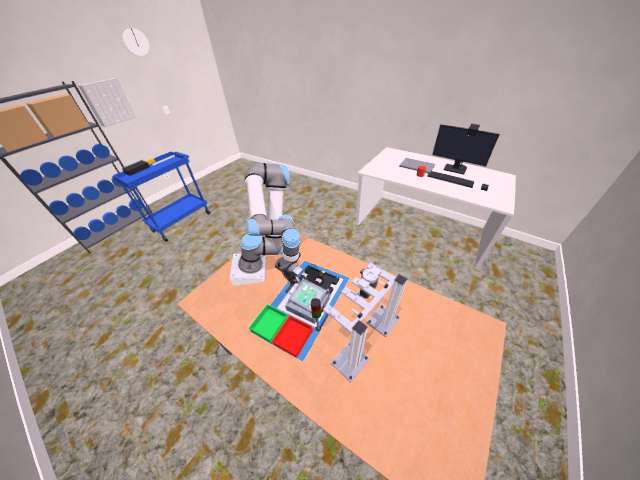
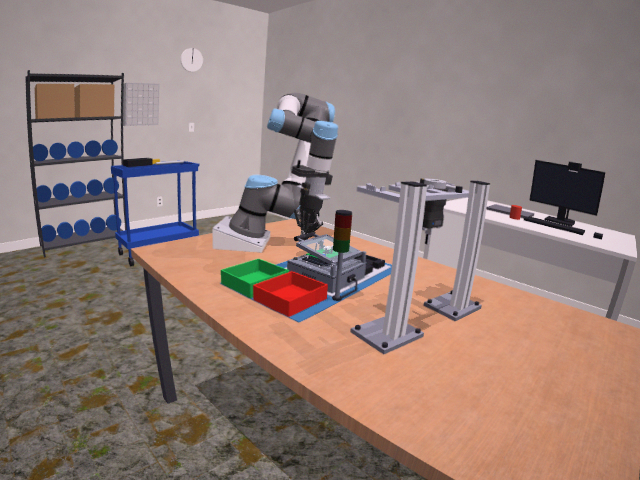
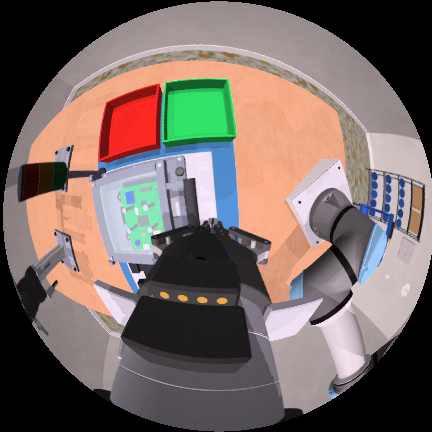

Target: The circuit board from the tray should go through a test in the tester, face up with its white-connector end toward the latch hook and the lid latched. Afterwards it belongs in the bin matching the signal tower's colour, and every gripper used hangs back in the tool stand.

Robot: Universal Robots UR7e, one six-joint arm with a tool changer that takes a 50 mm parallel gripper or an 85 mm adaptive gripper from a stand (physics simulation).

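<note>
The tester stands on the blue mat. Its clear lid is tilted partly open. The circuit board shows through the lid; its seating and end direction are unclear. My gripper is shut, its tips close beside the dark bar at the lid's raised edge. Contact is unclear. The signal tower shows dark red, amber and green segments, none plainly lit. The red bin and green bin look empty.
The tool stand rises beside the tester; another gripper hangs in it. Black parts lie behind the tester. The tower's thin pole stands close to the tester and the red bin.
</note>
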